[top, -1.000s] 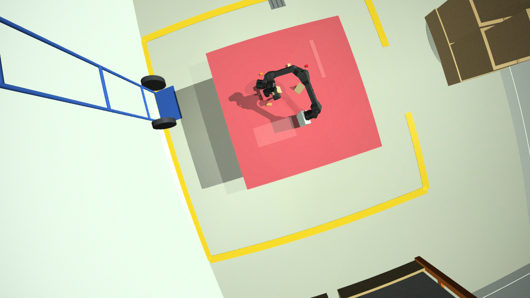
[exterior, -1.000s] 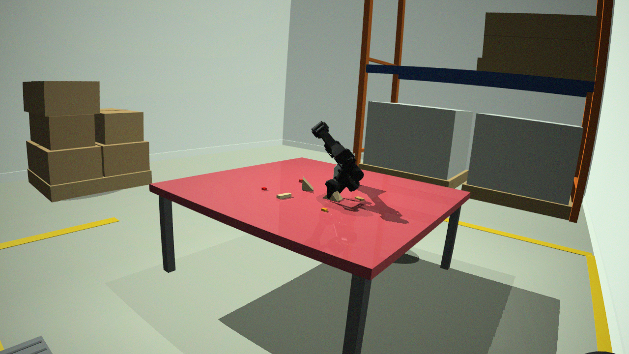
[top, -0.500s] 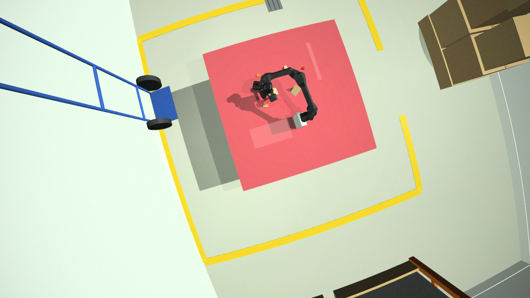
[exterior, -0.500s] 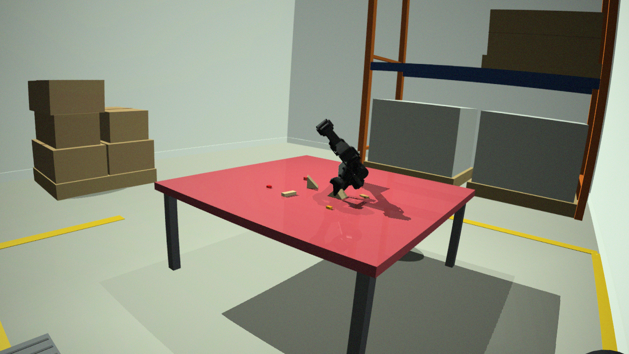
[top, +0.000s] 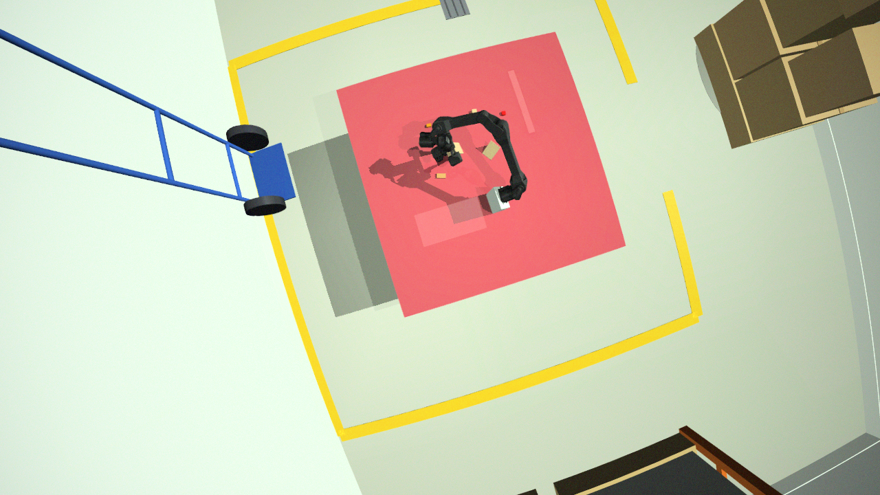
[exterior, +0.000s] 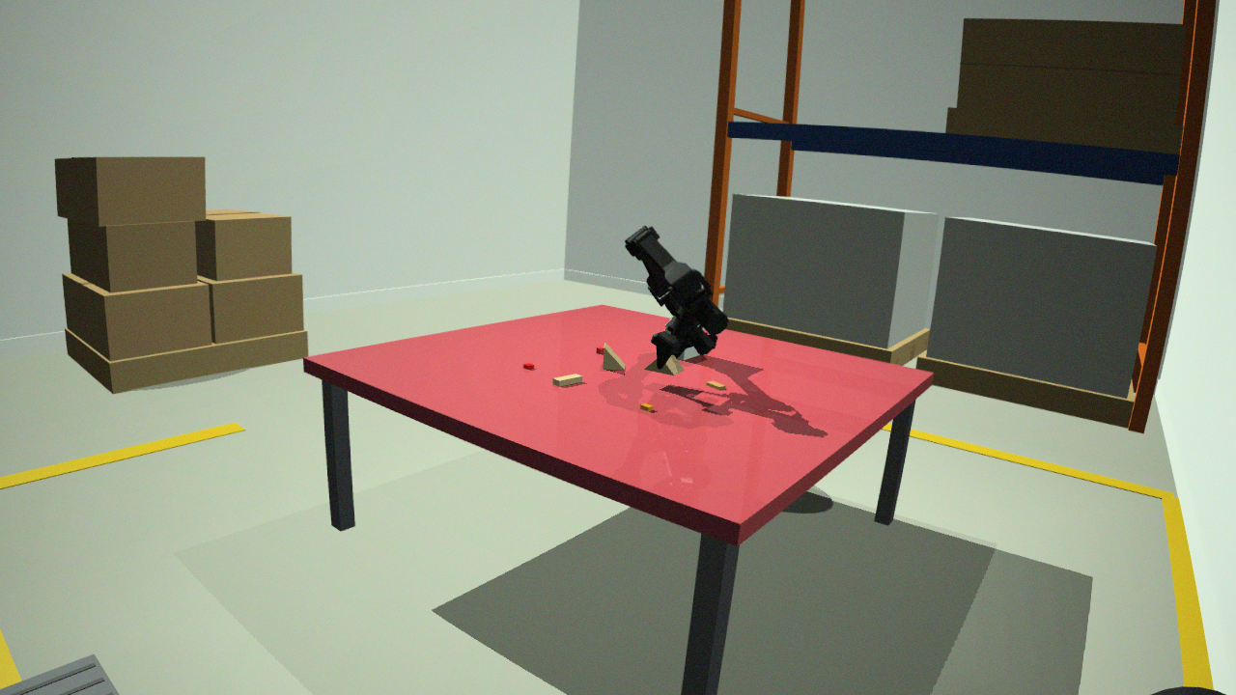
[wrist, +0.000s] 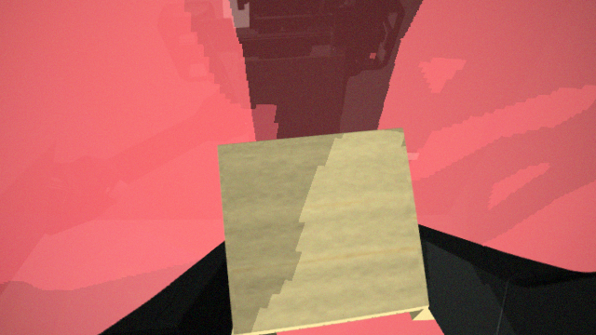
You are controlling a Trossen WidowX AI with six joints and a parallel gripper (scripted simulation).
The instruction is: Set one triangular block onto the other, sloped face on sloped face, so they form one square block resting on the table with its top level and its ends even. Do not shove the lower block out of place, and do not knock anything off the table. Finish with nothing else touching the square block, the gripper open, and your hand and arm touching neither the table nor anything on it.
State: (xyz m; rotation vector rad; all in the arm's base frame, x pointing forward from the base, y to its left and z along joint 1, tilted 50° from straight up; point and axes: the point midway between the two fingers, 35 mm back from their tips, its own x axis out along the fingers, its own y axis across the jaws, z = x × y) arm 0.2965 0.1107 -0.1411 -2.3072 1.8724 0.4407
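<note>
Now: the brown piece 10 cm behind my gripper tip, 9 cm to the left of it and 5 cm below it. From my gripper tip the other things lie so: orange piece (18 cm ahead, 9 cm to the left, 5 cm below); then tan bar (18 cm ahead, 16 cm to the right, 4 cm below); then small red cube (32 cm to the right, 11 cm behind, 4 cm below).
</note>
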